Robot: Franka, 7 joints.
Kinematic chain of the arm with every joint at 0, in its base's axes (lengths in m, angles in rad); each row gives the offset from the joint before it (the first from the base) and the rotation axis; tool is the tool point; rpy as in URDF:
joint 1: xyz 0 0 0.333 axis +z
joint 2: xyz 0 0 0 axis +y
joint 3: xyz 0 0 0.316 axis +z
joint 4: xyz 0.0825 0 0 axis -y
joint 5: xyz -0.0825 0 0.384 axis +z
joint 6: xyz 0 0 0 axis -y
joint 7: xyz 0.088 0 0 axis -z
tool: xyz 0 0 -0.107 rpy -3.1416 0 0
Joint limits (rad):
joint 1: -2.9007..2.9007
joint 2: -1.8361..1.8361
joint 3: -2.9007..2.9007
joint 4: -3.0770..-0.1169
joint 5: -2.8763..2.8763
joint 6: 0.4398..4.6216
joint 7: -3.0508..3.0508
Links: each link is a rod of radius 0.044 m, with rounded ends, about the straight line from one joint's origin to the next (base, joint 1, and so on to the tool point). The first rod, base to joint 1, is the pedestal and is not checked.
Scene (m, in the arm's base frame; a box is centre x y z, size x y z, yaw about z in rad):
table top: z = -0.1
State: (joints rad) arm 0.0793 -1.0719 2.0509 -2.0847 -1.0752 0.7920 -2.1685
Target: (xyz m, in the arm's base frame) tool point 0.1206 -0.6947 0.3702
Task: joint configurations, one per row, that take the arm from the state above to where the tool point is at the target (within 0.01 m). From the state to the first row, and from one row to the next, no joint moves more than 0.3 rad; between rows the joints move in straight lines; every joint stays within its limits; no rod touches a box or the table.
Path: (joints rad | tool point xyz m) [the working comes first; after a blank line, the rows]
Joints at the target: 2.0793 -0.8129 2.9007 -1.2141 -1.2704 1.2504 -2.1685
Straight joint move there: clear.

1: 0.3650 -1.0349 2.1723 -1.9603 -1.1031 0.8575 -2.1685 | -0.3785 0.3205 0.3026
2: 0.6507 -0.9979 2.2937 -1.8360 -1.1310 0.9230 -2.1685 | -0.5115 0.1526 0.2819
3: 0.9364 -0.9609 2.4151 -1.7116 -1.1589 0.9885 -2.1685 | -0.5665 -0.0715 0.2714
4: 1.2222 -0.9239 2.5365 -1.5872 -1.1867 1.0540 -2.1685 | -0.5212 -0.3124 0.2738
5: 1.5079 -0.8869 2.6579 -1.4629 -1.2146 1.1195 -2.1685 | -0.3745 -0.5231 0.2907
6: 1.7936 -0.8499 2.7793 -1.3385 -1.2425 1.1849 -2.1685 | -0.1474 -0.6604 0.3229
7: 2.0793 -0.8129 2.9007 -1.2141 -1.2704 1.2504 -2.1685 | 0.1206 -0.6947 0.3702

